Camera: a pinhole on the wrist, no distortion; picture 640 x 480 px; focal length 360.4 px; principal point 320.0 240.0 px. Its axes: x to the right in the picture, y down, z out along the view. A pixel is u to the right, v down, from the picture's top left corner.
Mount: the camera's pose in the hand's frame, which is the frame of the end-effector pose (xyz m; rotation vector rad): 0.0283 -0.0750 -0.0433 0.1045 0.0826 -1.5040
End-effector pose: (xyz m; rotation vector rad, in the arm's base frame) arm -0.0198 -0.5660 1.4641 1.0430 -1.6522 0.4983
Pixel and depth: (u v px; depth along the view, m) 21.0 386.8 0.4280
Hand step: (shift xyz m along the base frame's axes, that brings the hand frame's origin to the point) -0.4422 -0.2648 0.0562
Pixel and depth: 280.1 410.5 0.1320
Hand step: 0.0054 -0.1408 0.0375
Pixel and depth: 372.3 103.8 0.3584
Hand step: -0.0161 -0.2832 -0.2347
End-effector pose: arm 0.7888 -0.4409 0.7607 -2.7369 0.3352 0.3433
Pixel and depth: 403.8 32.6 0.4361
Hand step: -0.2123 0.4032 -0.1982
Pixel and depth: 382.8 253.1 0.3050
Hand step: 0.0334 0.2369 -0.1879
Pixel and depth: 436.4 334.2 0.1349
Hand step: 0.0808 0.1403 -0.0536
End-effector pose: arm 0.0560 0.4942 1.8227 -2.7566 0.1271 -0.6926
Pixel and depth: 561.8 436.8 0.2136
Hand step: 0.2098 0.2406 0.0105
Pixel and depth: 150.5 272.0 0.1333
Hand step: 0.0768 0.0467 -0.0572
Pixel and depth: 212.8 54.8 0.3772
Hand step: 0.0070 0.1373 -0.3591
